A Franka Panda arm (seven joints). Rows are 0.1 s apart.
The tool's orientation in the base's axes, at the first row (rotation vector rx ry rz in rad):
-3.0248 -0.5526 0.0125
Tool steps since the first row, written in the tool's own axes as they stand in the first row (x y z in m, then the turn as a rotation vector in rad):
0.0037 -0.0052 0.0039 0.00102 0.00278 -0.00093
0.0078 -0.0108 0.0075 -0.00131 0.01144 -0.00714
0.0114 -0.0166 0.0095 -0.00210 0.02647 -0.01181
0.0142 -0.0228 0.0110 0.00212 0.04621 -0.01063
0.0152 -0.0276 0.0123 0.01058 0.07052 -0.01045
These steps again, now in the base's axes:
0.0015 0.0064 -0.0035 0.00195 -0.00229 0.00075
0.0033 0.0133 -0.0067 0.00295 -0.01160 0.00635
0.0046 0.0201 -0.0083 0.00761 -0.02620 0.01000
0.0050 0.0270 -0.0094 0.01850 -0.04306 0.00752
0.0042 0.0319 -0.0104 0.03499 -0.06274 0.00574

